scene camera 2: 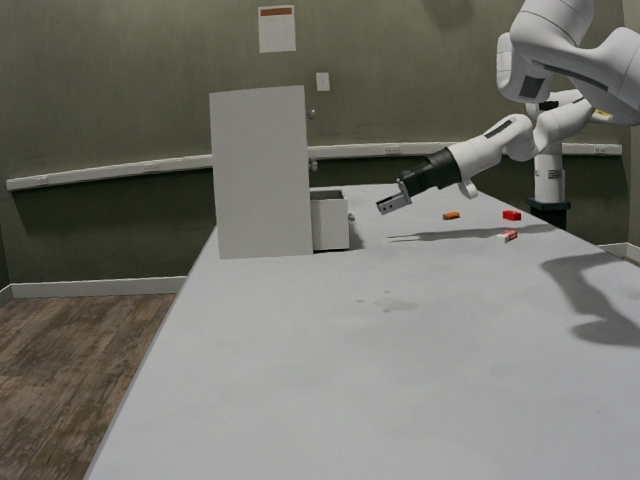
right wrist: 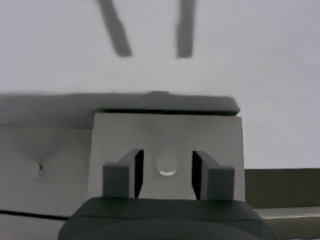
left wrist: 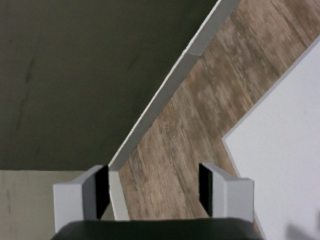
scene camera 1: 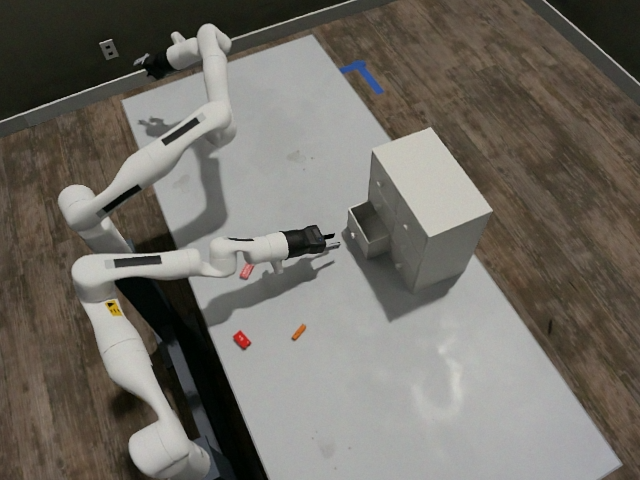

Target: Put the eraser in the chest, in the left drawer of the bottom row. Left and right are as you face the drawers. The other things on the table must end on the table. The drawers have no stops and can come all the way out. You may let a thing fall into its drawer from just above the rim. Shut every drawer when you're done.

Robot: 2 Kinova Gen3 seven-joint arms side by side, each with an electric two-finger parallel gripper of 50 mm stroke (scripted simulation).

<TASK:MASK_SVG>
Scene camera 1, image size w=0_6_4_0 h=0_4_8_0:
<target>right gripper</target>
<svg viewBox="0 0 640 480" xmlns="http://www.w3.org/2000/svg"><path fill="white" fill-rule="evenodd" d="M341 243L337 242L327 245L326 239L334 238L335 232L322 234L317 225L307 226L299 230L283 231L290 244L290 256L288 259L305 254L321 254L324 251L338 249Z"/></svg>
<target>white chest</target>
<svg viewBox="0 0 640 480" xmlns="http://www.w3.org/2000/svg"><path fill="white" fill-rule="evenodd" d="M431 127L373 148L371 152L367 200L371 201L369 198L371 178L376 184L371 177L373 154L398 190L391 233L385 225L391 234L387 251L389 256L391 257L389 253L392 238L396 242L393 238L396 218L403 227L396 216L400 195L428 236L423 255L421 256L406 232L421 256L418 272L415 274L402 253L416 275L412 291L401 275L412 294L466 270L493 212Z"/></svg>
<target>drawer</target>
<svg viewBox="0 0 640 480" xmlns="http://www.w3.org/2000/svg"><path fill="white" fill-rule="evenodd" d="M367 200L348 208L347 225L352 232L352 239L355 238L365 258L370 259L388 251L391 234L377 211L375 211L371 201Z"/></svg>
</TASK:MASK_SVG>
